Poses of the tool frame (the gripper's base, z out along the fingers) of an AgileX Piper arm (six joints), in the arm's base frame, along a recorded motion.
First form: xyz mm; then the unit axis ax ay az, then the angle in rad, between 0 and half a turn.
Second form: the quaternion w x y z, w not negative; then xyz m. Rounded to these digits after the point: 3 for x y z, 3 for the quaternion.
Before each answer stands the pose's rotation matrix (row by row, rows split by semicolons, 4 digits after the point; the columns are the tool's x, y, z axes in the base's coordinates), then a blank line. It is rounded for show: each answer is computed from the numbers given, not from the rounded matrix.
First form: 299, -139, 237, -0.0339, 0.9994, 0.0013, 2.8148
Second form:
-0.9448 -0.0664 0.3207; -0.0656 0.9978 0.0134; -0.3209 -0.0084 -0.9471

0.163, -0.033, 0.986, 0.001, 0.299, -0.139, 0.237
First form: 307, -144, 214, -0.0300, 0.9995, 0.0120, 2.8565
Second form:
-0.9579 -0.0621 0.2804; -0.0554 0.9980 0.0319; -0.2818 0.0151 -0.9594

0.142, -0.030, 0.989, 0.012, 0.307, -0.144, 0.214
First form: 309, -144, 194, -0.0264, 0.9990, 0.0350, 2.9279
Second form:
-0.9759 -0.0596 0.2100; -0.0447 0.9962 0.0747; -0.2137 0.0635 -0.9748

0.107, -0.026, 0.993, 0.035, 0.309, -0.144, 0.194
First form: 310, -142, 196, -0.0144, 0.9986, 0.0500, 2.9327
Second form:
-0.9779 -0.0388 0.2057; -0.0181 0.9946 0.1018; -0.2085 0.0958 -0.9733

0.104, -0.014, 0.993, 0.050, 0.310, -0.142, 0.196
